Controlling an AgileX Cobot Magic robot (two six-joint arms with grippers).
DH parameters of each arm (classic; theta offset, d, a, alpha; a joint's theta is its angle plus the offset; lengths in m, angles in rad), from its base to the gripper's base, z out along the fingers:
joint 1: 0 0.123 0 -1.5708
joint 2: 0.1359 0 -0.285 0
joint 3: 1.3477 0 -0.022 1.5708
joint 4: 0 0.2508 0 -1.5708
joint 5: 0 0 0.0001 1.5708
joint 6: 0 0.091 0 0
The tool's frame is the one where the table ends.
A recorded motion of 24 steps. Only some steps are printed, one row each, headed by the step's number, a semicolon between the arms.
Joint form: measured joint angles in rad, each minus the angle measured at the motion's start. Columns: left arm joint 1, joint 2, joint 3, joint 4, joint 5, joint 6; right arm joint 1, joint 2, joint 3, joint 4, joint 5, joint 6.
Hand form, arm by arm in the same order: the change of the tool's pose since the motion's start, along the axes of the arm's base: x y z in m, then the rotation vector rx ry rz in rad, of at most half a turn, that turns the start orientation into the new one. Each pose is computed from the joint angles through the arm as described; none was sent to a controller.
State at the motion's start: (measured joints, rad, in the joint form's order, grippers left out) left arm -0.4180 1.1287 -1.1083 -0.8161 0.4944 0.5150; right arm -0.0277 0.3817 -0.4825 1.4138 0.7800 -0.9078
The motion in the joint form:
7: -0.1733 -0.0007 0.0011 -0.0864 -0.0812 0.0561; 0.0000 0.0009 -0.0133 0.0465 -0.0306 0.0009
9: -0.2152 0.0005 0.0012 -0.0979 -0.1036 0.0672; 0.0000 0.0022 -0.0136 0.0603 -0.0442 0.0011
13: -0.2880 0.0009 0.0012 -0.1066 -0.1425 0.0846; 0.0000 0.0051 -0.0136 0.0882 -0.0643 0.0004
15: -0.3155 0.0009 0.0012 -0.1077 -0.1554 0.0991; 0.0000 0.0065 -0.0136 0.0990 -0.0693 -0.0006
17: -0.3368 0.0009 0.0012 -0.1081 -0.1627 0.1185; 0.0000 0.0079 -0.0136 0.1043 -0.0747 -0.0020
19: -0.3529 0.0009 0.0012 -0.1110 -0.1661 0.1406; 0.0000 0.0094 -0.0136 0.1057 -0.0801 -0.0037
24: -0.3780 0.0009 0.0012 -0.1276 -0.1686 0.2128; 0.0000 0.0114 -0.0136 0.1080 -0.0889 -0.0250
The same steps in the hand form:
7: -0.0216 -0.0336 0.0070 -0.0685 -0.0436 -0.1303; 0.0004 -0.0016 0.0075 0.0517 -0.0173 -0.0207
9: -0.0269 -0.0410 0.0081 -0.0793 -0.0551 -0.1575; 0.0013 -0.0025 0.0086 0.0679 -0.0181 -0.0314
13: -0.0372 -0.0529 0.0104 -0.0916 -0.0800 -0.2034; 0.0028 -0.0037 0.0104 0.0986 -0.0182 -0.0459
15: -0.0414 -0.0572 0.0111 -0.0894 -0.0957 -0.2236; 0.0032 -0.0040 0.0111 0.1094 -0.0180 -0.0489
17: -0.0449 -0.0605 0.0115 -0.0815 -0.1131 -0.2429; 0.0038 -0.0044 0.0114 0.1145 -0.0180 -0.0533
19: -0.0478 -0.0631 0.0117 -0.0726 -0.1295 -0.2606; 0.0044 -0.0048 0.0114 0.1156 -0.0182 -0.0586
24: -0.0527 -0.0673 0.0122 -0.0454 -0.1763 -0.2974; 0.0053 -0.0054 0.0116 0.1033 -0.0309 -0.0684

